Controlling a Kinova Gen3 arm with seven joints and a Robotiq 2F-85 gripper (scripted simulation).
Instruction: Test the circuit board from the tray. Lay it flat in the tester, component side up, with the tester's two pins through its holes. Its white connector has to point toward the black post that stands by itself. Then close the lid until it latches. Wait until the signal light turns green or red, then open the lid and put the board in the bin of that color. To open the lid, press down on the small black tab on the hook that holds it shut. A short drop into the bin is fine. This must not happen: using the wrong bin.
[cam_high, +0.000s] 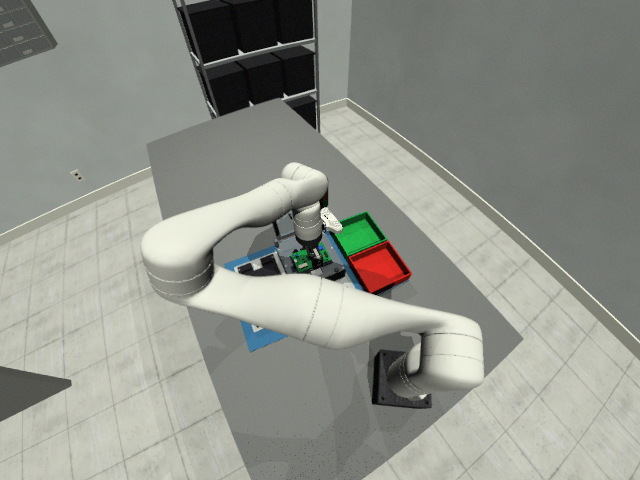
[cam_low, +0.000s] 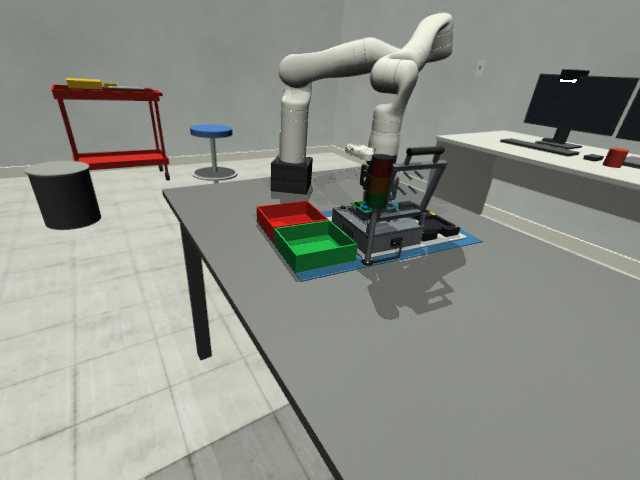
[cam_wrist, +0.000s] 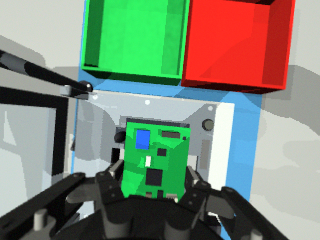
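The green circuit board lies right at my hand. Round my hand: clear lid: 12 cm ahead, 9 cm above, 3 cm to the right; then tester bed: 2 cm below, 1 cm ahead; then green bin: 21 cm to the right, 7 cm below, 1 cm behind.
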